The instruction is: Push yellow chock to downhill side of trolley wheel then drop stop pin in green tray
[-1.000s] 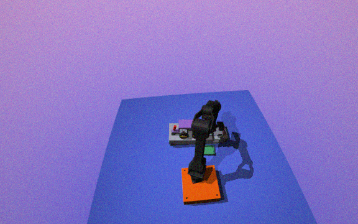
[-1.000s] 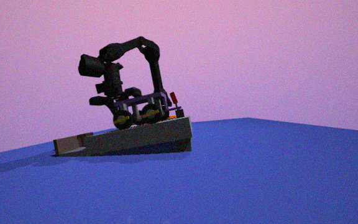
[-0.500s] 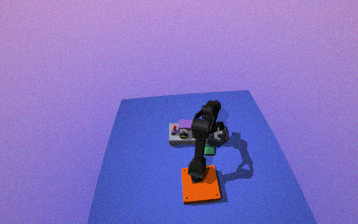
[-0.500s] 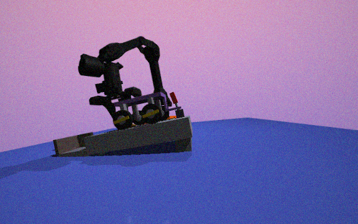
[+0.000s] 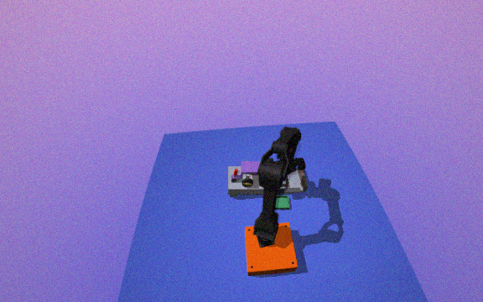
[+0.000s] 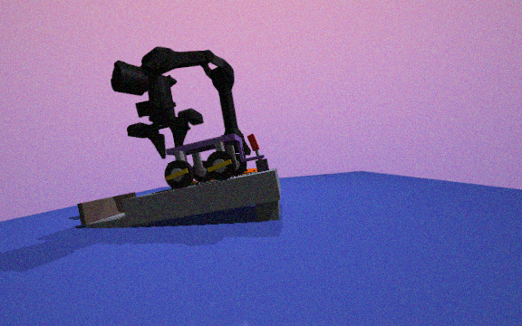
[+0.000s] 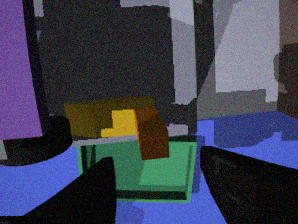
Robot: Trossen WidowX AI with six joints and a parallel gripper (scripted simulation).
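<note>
The red-headed stop pin is 22 cm to the left of my gripper tip, 7 cm ahead of it and 1 cm below it. Round my gripper tip: trolley: 11 cm to the left, 7 cm ahead, 3 cm below; then grey ramp: 11 cm to the left, 9 cm below, 7 cm ahead; then yellow chock: 6 cm below, 3 cm to the left, 1 cm ahead.
</note>
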